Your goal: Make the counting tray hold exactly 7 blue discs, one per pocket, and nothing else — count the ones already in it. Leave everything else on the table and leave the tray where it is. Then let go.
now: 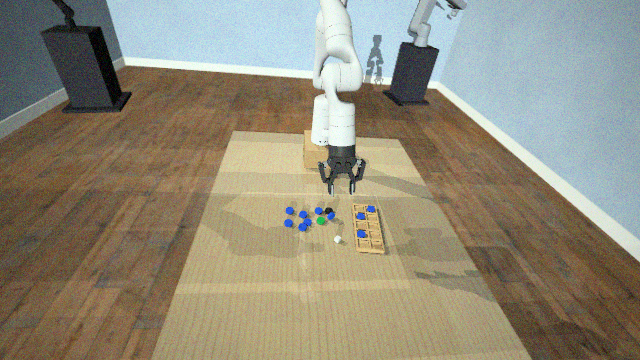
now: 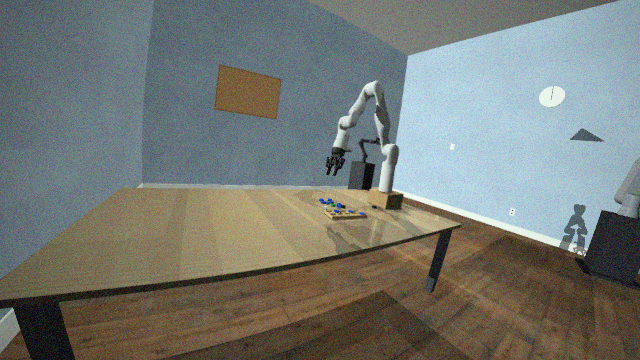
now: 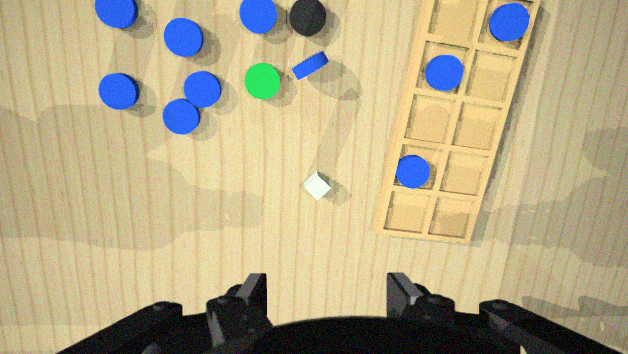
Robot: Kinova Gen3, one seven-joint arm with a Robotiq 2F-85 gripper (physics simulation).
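Observation:
The wooden counting tray point(image 1: 369, 251) point(image 2: 345, 217) point(image 3: 425, 235) has two columns of pockets. Three blue discs sit in separate pockets: one point(image 1: 371, 209) point(image 3: 509, 22) in the right column, two in the left column, an upper one point(image 1: 360, 216) point(image 3: 444, 73) and a lower one point(image 1: 361, 234) point(image 3: 413, 171). Several loose blue discs lie left of the tray, among them one point(image 3: 183, 37) lying flat, two touching point(image 3: 202, 89), and one point(image 1: 331, 216) point(image 3: 310, 65) standing on its edge. My gripper point(image 1: 342, 192) point(image 2: 331, 173) point(image 3: 326, 295) is open and empty, high above the table.
A green disc point(image 1: 320, 220) point(image 3: 262, 81) lies beside the edge-standing disc. A black disc point(image 1: 328, 210) point(image 3: 307, 17) lies close to a blue one. A small white cube point(image 1: 338, 239) point(image 3: 317, 186) lies between the discs and the tray. The arm's wooden base block point(image 1: 314, 156) point(image 2: 385, 199) stands behind.

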